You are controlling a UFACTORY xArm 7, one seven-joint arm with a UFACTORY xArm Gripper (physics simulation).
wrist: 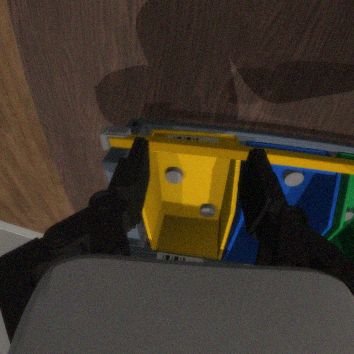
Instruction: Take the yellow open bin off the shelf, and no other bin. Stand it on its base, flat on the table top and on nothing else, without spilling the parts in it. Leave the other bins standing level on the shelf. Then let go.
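Places are measured from the arm's base along level axes (x back, y up, z left), in centimetres.
Pixels of known places: gripper, between the fingertips: [196, 161].
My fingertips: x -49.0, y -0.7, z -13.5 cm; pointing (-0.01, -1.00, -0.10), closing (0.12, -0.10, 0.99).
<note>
Ahead of a thing's pixels: the offset from my fingertips to its top centre. "spot": to the spot under its first point. Level surfaces: height alone.
The yellow open bin @(dx -13.0, dy -3.6, dz +1.6 cm) [192, 185] stands in the shelf @(spot: dx -5.6, dy -3.2, dz -6.8 cm) [112, 167], at the middle of the wrist view, with two round grey parts @(spot: dx -11.1, dy -9.8, dz -1.1 cm) [174, 175] @(spot: dx -16.8, dy -9.8, dz +5.1 cm) [207, 210] in it. My gripper [196, 161] is open, with nothing gripped. One black finger is beside the bin's left wall. The other is beside its right wall, over the edge of the neighbouring blue bin. The lower ends of the bin and shelf are partly hidden by the gripper body. I cannot tell how deep the fingertips reach.
A blue bin @(dx -11.6, dy -3.6, dz +12.4 cm) [312, 192] with a grey part @(dx -6.8, dy -9.8, dz +13.5 cm) [293, 178] stands right of the yellow bin, partly behind the right finger. A green bin @(spot: dx -8.1, dy -10.8, dz +24.2 cm) [349, 197] is at the right edge. A yellow bar @(dx -1.2, dy -5.2, dz +10.6 cm) [310, 161] runs across the bins' upper ends. Dark wood surface @(dy -11.7 cm) [75, 90] lies beyond.
</note>
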